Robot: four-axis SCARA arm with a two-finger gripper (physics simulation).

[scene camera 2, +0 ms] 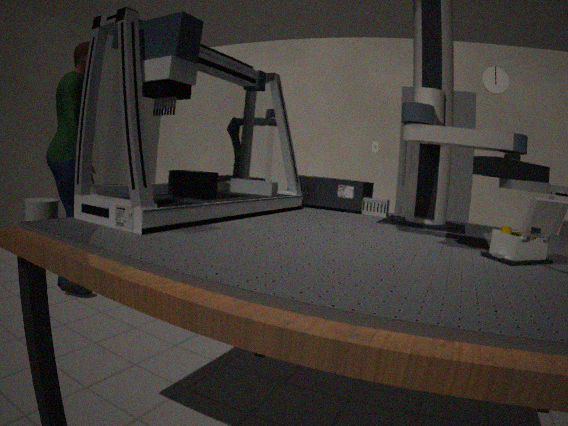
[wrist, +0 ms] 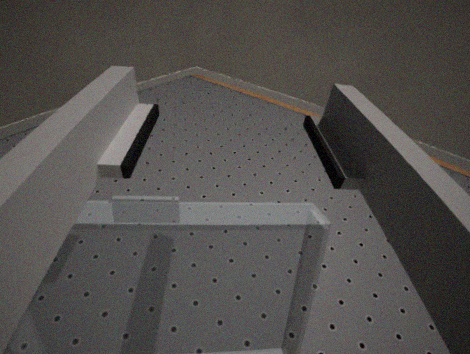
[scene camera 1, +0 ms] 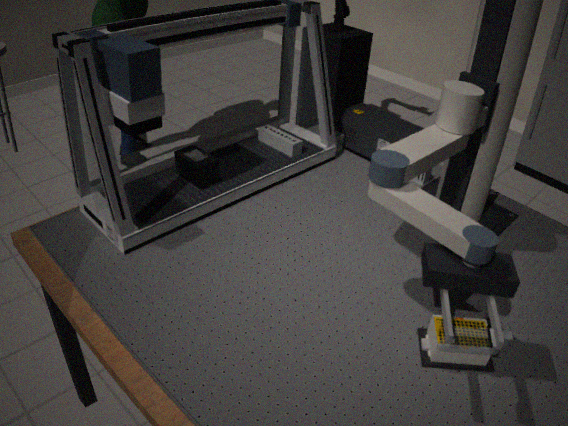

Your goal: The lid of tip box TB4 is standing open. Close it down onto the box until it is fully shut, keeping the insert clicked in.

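Frame: origin at the arm's base, x left, y back, z up, level; centimetres.
Seen in the pictures: gripper, fingertip midpoint: (scene camera 2: 562, 190) (wrist: 234, 97) (scene camera 1: 475, 342); arm's base, origin of the base link: (scene camera 2: 424, 227).
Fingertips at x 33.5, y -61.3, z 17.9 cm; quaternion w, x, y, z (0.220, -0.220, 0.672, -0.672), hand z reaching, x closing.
Offsets run from my fingertips to a thing's top centre. "spot": to the spot under its first point.
Tip box TB4 {dy +11.8, dx -5.8, dz -10.0 cm} (scene camera 1: 459, 355) (scene camera 2: 518, 246) is white and sits on a dark base pad at the right of the table. Its yellow insert {spot: dy +9.2, dx -9.7, dz -10.9 cm} (scene camera 1: 440, 329) (scene camera 2: 506, 230) shows in the top; whether it is clicked in I cannot tell. The see-through lid {dy +6.7, dx -1.6, dz -1.2 cm} (scene camera 2: 550, 217) (wrist: 255, 214) stands open, tilted up from the box. In the wrist view it spans the lower left, below and in front of the fingertips. My gripper (scene camera 1: 473, 342) (wrist: 234, 97) is shut at its closed setting, where a wide gap stays between the pads, with nothing between them. In scene camera 1 the fingers overlap the box and insert.
A gantry machine {spot: dy +3.7, dx -78.5, dz -13.4 cm} (scene camera 1: 210, 205) (scene camera 2: 220, 211) stands at the left, with a black block {spot: dy +4.8, dx -85.6, dz -5.0 cm} (scene camera 1: 197, 167) (scene camera 2: 193, 184) and a white rack {spot: dy +38.6, dx -87.5, dz -8.2 cm} (scene camera 1: 280, 141) (scene camera 2: 252, 186) on its deck. The arm's column (scene camera 1: 500, 110) (scene camera 2: 443, 160) rises behind the box. A wooden edge (scene camera 1: 90, 330) (scene camera 2: 300, 335) borders the table.
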